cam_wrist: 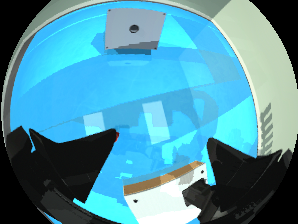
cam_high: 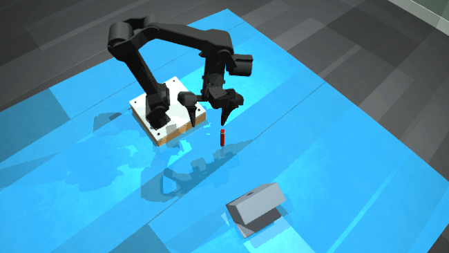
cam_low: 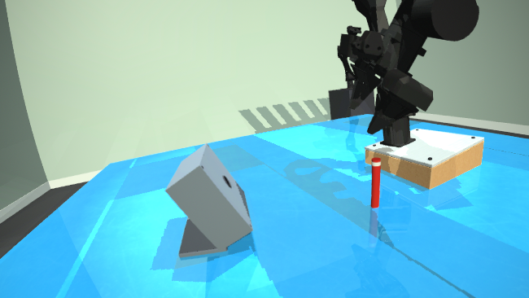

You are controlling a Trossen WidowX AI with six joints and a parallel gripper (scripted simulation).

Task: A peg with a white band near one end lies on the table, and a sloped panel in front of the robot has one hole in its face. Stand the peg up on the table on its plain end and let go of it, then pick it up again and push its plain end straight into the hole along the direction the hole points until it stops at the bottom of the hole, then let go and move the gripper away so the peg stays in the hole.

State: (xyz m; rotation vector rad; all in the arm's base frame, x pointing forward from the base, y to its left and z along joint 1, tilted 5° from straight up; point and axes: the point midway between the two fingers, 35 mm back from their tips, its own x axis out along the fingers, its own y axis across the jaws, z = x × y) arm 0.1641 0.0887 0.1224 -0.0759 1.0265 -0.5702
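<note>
My gripper tip is now 80 mm above the red peg, 50 mm to the right of it and 10 mm short of it. The rest, counted from my gripper tip: grey sloped panel: 240 mm ahead, 70 mm below, 40 mm to the right.
</note>
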